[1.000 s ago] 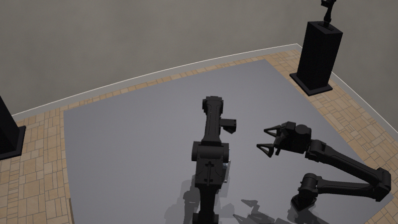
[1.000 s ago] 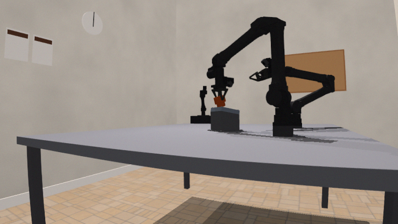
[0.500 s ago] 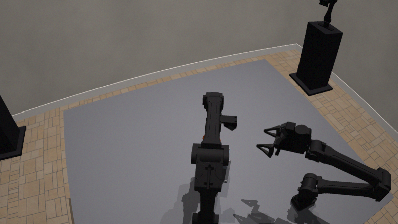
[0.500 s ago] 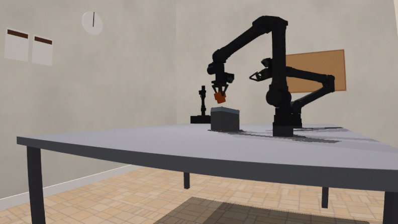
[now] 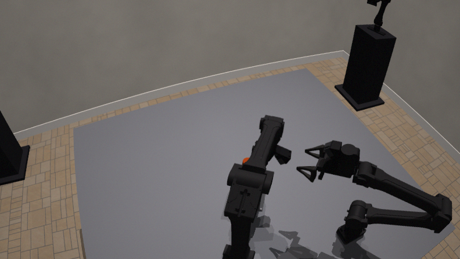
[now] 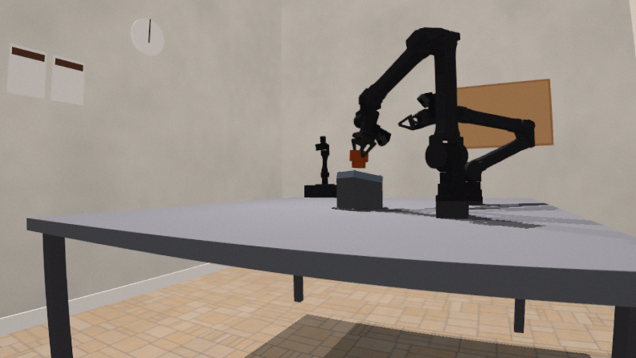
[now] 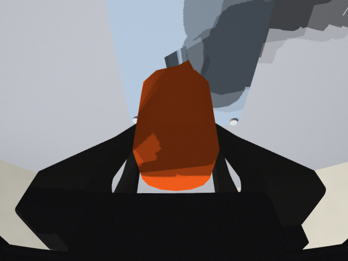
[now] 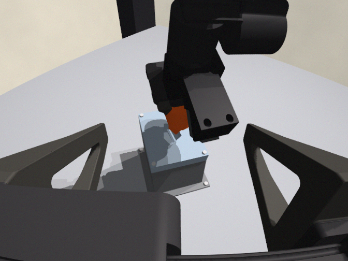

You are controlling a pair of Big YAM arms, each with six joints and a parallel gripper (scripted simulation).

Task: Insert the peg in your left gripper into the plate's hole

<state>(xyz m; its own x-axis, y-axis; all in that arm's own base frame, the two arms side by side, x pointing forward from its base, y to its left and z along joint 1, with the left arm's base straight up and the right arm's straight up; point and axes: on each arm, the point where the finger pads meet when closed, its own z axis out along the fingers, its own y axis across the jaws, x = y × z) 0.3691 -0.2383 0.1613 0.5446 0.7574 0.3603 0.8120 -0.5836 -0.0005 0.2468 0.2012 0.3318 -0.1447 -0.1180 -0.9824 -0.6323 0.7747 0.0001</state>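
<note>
Right now the light blue plate is 9 cm below my left hand and 2 cm to the left of it. Also, from my left hand: orange peg (2 cm below).
</note>
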